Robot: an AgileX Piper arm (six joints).
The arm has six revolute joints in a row. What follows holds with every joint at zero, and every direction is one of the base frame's.
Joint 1 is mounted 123.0 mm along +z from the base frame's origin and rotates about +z.
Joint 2 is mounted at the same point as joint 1 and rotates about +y.
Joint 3 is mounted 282.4 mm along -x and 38.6 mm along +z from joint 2 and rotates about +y.
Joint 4 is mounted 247.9 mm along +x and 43.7 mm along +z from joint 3 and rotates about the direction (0.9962, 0, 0.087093).
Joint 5 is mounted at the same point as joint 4 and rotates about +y.
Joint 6 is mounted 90.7 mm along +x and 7.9 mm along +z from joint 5 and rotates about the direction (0.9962, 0, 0.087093).
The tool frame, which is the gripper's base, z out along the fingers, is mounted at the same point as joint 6; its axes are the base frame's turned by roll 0.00, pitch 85.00 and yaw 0.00 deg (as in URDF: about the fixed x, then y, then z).
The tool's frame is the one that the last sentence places.
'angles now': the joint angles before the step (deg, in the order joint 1, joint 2, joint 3, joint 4, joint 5, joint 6). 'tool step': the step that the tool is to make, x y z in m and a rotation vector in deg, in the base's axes. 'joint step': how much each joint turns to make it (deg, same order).
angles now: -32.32, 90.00, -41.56, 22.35, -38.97, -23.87
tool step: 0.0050, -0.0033, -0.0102, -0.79, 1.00, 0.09
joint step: -0.01, 2.57, -0.21, -0.93, -2.09, 0.01
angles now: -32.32, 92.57, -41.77, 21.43, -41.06, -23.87
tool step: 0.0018, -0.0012, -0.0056, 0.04, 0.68, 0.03
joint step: -0.01, 1.14, 0.00, -0.25, -0.58, 0.00
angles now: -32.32, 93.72, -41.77, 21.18, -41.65, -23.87
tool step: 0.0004, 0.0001, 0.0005, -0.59, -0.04, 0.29
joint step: -0.01, 0.05, 0.00, -0.56, -0.42, 0.01
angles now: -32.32, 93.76, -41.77, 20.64, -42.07, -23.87
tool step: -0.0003, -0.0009, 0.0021, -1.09, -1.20, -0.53
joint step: -0.01, 0.10, 0.01, 0.10, -1.79, 0.12
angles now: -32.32, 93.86, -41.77, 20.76, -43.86, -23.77
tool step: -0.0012, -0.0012, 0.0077, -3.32, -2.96, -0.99
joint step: -0.01, -0.15, 0.00, -0.11, -4.41, 0.00
